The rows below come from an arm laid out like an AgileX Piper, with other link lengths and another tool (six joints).
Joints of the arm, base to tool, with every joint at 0 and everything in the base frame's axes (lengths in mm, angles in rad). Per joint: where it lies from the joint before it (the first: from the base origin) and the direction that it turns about. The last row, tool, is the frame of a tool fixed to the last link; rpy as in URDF.
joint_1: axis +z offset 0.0 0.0 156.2
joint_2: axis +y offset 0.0 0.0 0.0
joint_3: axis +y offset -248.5 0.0 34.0
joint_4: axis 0.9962 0 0.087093 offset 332.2 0.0 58.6
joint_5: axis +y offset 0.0 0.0 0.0
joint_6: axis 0.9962 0 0.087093 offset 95.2 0.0 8.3
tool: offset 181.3 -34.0 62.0 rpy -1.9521 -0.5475 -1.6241
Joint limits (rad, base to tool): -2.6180..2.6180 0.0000..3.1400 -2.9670..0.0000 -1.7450..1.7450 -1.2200..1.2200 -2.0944..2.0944
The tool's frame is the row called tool.
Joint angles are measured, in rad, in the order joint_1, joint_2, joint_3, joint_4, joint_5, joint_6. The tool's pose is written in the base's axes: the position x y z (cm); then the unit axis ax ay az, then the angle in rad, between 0 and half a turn. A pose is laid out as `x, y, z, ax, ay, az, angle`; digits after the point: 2 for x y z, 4 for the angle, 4 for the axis.
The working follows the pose.
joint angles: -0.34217, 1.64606, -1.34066, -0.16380, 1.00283, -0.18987
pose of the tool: 48.29, -23.42, 11.73, 0.8251, -0.5619, 0.0589, 2.6769
Where each joint sits with the arm in this pose, in the base's axes (m; each line is computed from the numbers above, not from the rounded line before):
joint_1: 0.0000 0.0000 0.1562
joint_2: 0.0000 0.0000 0.1562
joint_3: 0.0495 -0.0176 0.4014
joint_4: 0.3646 -0.1299 0.3574
joint_5: 0.3646 -0.1299 0.3574
joint_6: 0.3912 -0.1533 0.2687
the tool: 0.4829 -0.2342 0.1173

